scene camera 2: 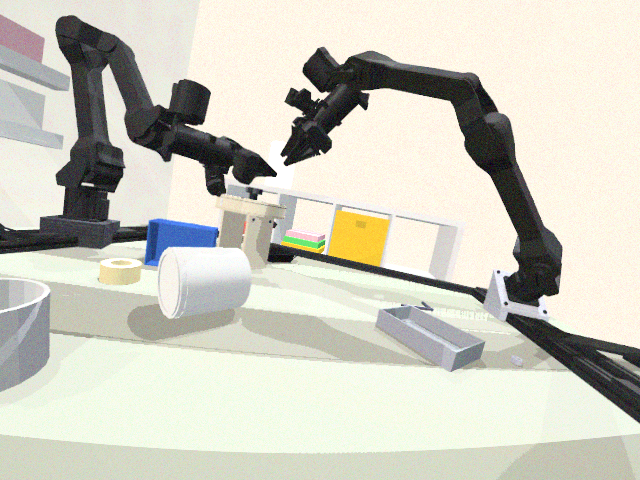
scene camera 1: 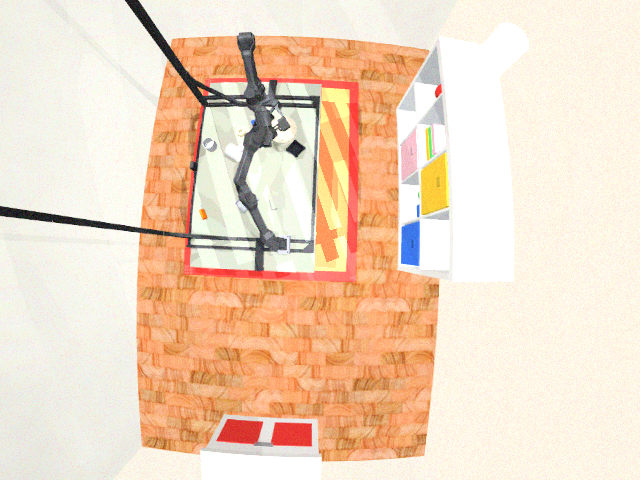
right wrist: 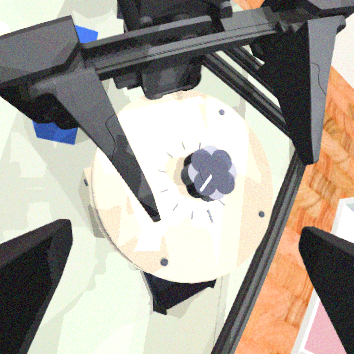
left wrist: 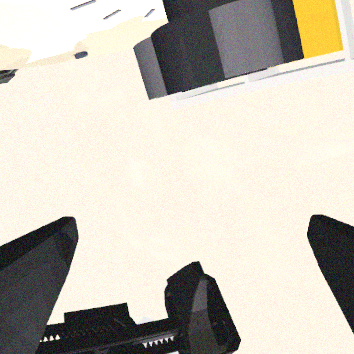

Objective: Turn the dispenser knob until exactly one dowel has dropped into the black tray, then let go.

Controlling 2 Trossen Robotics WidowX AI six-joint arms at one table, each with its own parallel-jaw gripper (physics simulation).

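Pixels of known places: left gripper, fingertip midpoint: (scene camera 2: 268, 169) (right wrist: 239, 190) (left wrist: 193, 226); right gripper, fingertip midpoint: (scene camera 2: 282, 160) (right wrist: 188, 234) (left wrist: 106, 283); left arm's base, origin of the base link: (scene camera 2: 84, 218) (scene camera 1: 259, 97); right arm's base, origin of the base link: (scene camera 2: 520, 291) (scene camera 1: 283, 244).
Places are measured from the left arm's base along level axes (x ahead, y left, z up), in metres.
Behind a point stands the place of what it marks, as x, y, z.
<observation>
The pale round dispenser (scene camera 1: 289, 135) @[0.384, -0.001, 0.099] (scene camera 2: 257, 242) (right wrist: 135, 245) @[0.377, -0.068, 0.098] stands upright at the table's back. Its dark lobed knob (scene camera 2: 253, 193) @[0.325, -0.032, 0.114] (left wrist: 250, 45) @[0.309, -0.018, 0.122] (right wrist: 212, 172) @[0.330, -0.017, 0.127], with a white line, sits on top. The black tray (scene camera 1: 295, 148) @[0.404, 0.015, -0.044] (scene camera 2: 282, 253) @[0.441, 0.040, -0.035] (right wrist: 177, 294) @[0.450, 0.013, -0.033] lies at its foot, partly hidden by the disc in the right wrist view; no dowel shows in it. My left gripper (scene camera 2: 273, 174) @[0.350, -0.030, 0.175] (left wrist: 193, 226) @[0.350, -0.030, 0.175] is open and empty above the knob; in the right wrist view its fingers straddle the knob. My right gripper (scene camera 2: 285, 159) @[0.369, -0.071, 0.196] (right wrist: 188, 234) @[0.369, -0.071, 0.196] is open and empty, higher above the dispenser.
A blue box (scene camera 2: 180, 241) @[0.192, -0.096, -0.005] stands beside the dispenser. A tan ring (scene camera 2: 119, 277) @[0.132, -0.237, -0.035], a white cylinder (scene camera 2: 206, 281) @[0.242, -0.350, 0.006], a round grey container (scene camera 2: 23, 335) @[0.129, -0.430, -0.012] and a long grey tray (scene camera 2: 413, 338) @[0.494, -0.416, -0.034] are nearer the camera. An orange block (scene camera 1: 203, 213) @[0.453, -0.657, -0.019] lies on the table. Dark frame bars (right wrist: 260, 250) @[0.412, 0.153, -0.039] run past the dispenser.
</observation>
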